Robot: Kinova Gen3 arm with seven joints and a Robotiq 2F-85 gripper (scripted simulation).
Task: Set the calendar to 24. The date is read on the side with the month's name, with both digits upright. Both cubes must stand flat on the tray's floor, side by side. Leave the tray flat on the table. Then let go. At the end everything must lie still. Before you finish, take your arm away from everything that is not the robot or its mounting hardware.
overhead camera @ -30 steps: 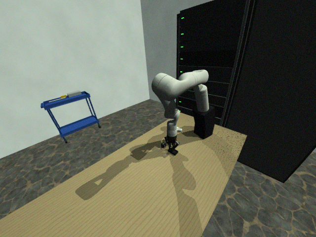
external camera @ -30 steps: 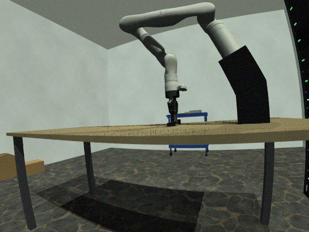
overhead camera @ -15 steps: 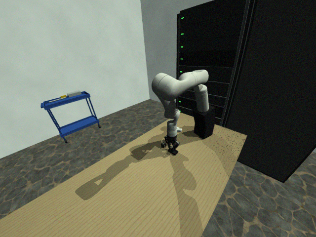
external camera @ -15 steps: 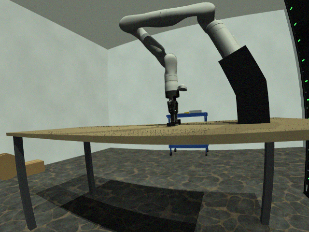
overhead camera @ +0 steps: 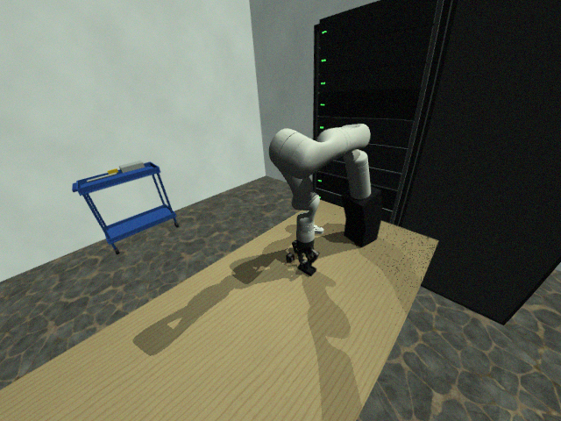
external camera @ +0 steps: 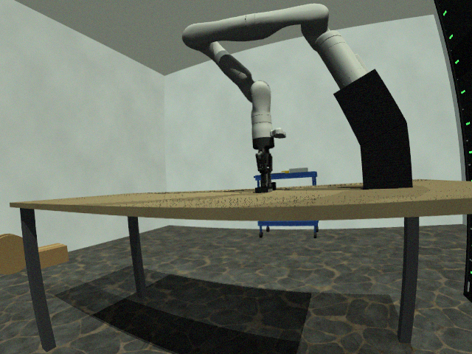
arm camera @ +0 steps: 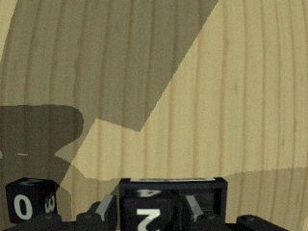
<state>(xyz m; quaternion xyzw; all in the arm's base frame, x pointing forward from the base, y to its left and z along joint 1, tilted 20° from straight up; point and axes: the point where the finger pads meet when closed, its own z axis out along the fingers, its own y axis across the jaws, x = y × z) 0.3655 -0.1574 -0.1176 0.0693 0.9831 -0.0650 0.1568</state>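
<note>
Now: the black date cube 2 cm below my hand. Round my hand: black tray (1 cm ahead, 2 cm to the left, 3 cm below); then black cube (1 cm behind, 9 cm to the right, 3 cm below).
</note>
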